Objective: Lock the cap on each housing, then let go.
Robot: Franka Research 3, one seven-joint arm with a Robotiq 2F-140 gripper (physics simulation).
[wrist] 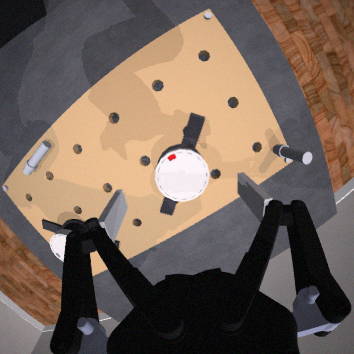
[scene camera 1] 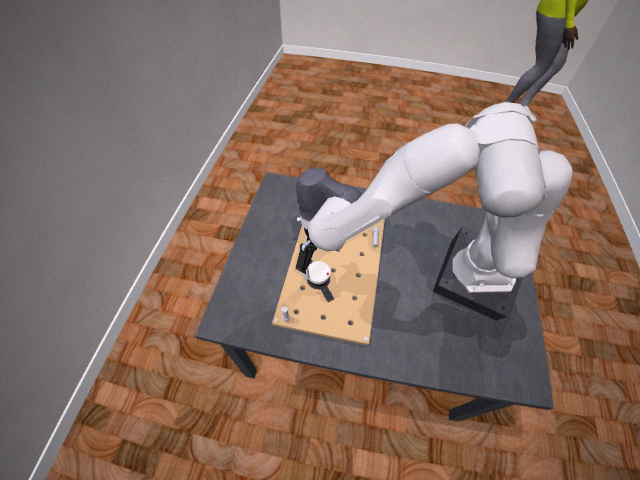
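Note:
A white round cap (scene camera 1: 317, 272) (wrist: 182, 175) with a red mark sits on a black housing (scene camera 1: 326, 293) (wrist: 195, 129), whose two arms stick out on opposite sides, near the middle of the wooden board (scene camera 1: 341, 330) (wrist: 165, 110). A second white cap (wrist: 58, 246) shows in the wrist view at the lower left by another black housing (wrist: 51, 226), partly covered by the left finger; the arm hides this pair in the scene view. My gripper (scene camera 1: 306, 269) (wrist: 180, 190) is wide open and empty. Its fingers stand on either side of the middle cap in the wrist view; their height above the board is hard to tell.
An upright grey peg (scene camera 1: 285, 313) (wrist: 295, 154) stands at one board corner. A grey cylinder (scene camera 1: 375, 236) (wrist: 37, 158) lies near the opposite long edge. The board has several holes and rests on the dark table (scene camera 1: 413, 356) (wrist: 55, 65). A person (scene camera 1: 550, 46) stands beyond the table.

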